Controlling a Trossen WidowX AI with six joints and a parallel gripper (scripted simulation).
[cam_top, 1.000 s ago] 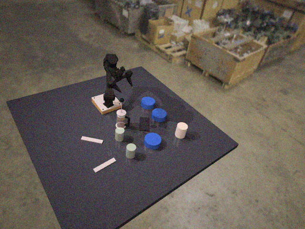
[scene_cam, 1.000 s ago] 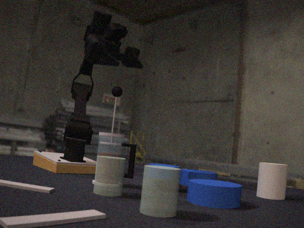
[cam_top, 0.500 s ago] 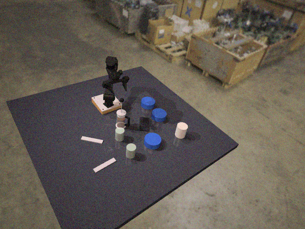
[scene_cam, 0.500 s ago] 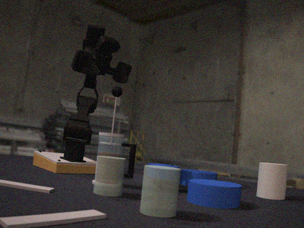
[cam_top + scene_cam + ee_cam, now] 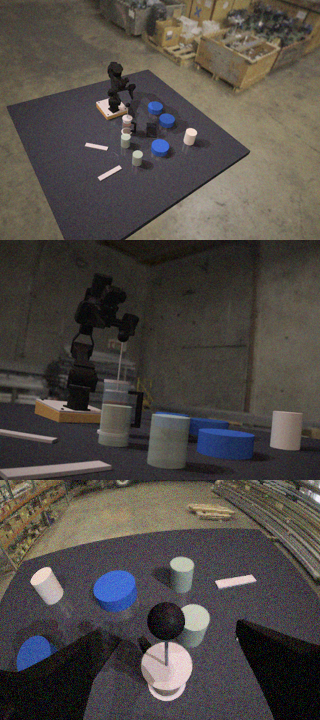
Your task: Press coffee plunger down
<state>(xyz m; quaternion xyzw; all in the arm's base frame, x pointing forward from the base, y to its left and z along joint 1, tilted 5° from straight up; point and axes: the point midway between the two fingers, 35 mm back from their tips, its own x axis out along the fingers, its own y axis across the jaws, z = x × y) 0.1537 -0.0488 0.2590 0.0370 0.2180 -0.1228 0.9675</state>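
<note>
My gripper tip is 14 cm above the coffee press and 3 cm short of it. Round my gripper tip: cream cylinder 38 cm ahead, 28 cm to the left, 22 cm below.
</note>
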